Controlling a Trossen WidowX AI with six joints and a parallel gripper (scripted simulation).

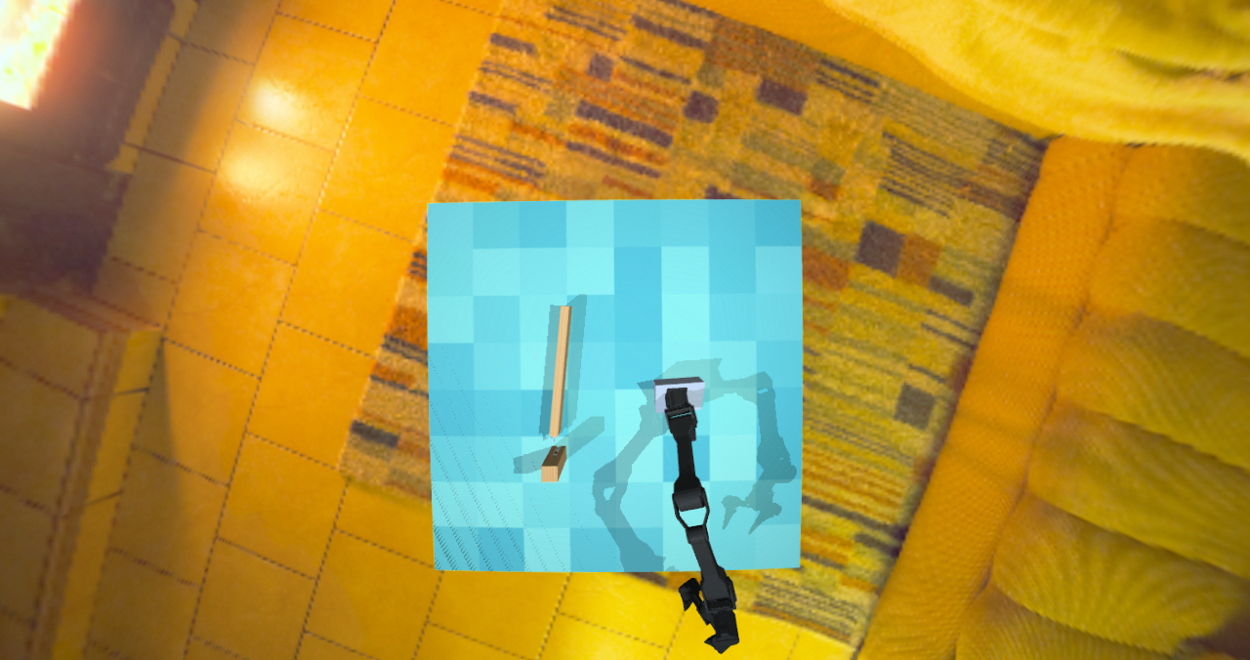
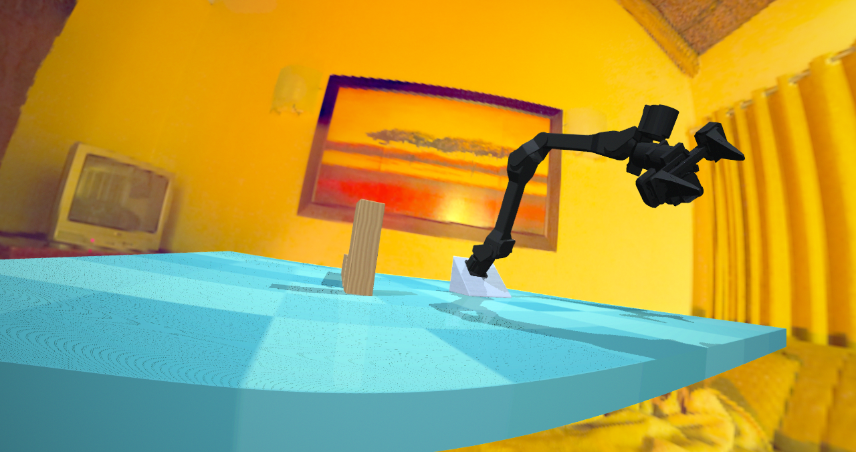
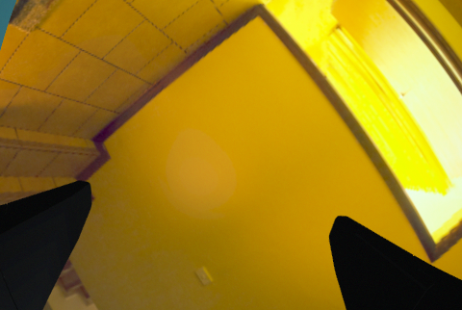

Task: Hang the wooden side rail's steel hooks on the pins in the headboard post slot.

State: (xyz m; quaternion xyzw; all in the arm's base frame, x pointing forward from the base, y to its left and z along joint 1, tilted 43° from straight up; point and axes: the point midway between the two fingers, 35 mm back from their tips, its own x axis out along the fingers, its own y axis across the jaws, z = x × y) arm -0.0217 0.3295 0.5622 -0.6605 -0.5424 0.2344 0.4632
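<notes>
The headboard post is 440 mm to the right of my gripper tip, 420 mm ahead of it and 170 mm below it.
</notes>
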